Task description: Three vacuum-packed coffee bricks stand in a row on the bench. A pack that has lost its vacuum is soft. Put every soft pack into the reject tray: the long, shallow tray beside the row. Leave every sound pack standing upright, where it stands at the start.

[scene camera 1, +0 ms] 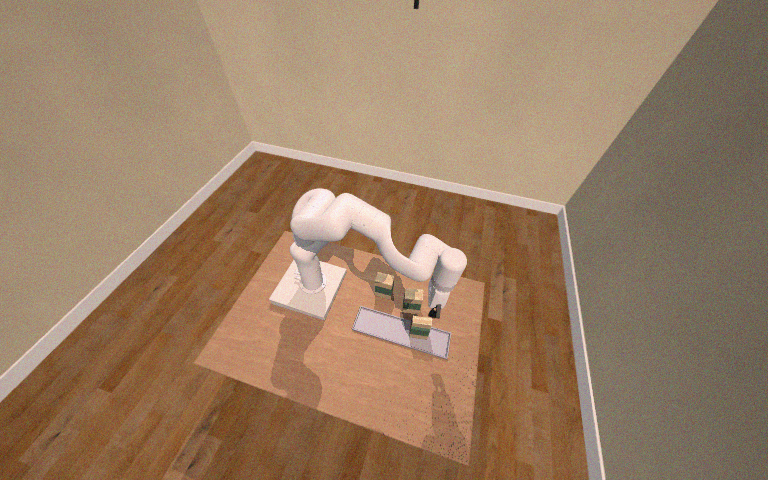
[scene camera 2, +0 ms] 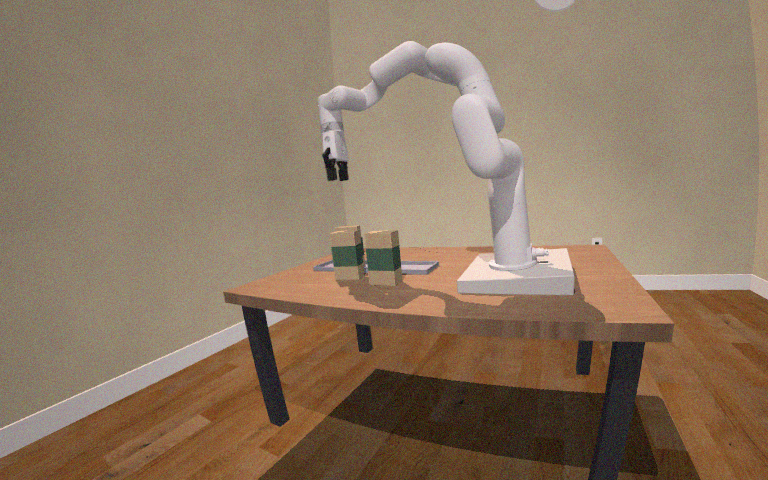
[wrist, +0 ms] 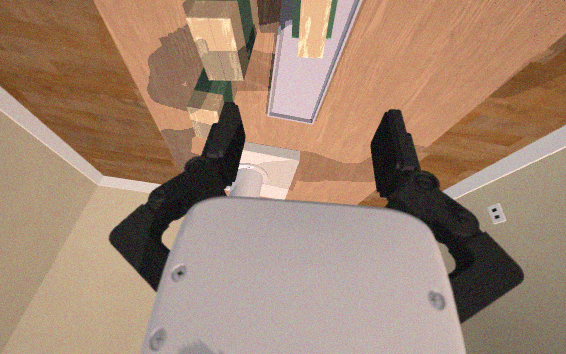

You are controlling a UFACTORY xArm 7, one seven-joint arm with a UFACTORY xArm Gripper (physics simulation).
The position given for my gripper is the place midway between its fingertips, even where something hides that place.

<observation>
In view: my gripper point(scene camera 2: 338, 180) and a shallow reject tray point(scene camera 1: 378, 324).
My gripper is seen too in the wrist view point(wrist: 308, 123).
</observation>
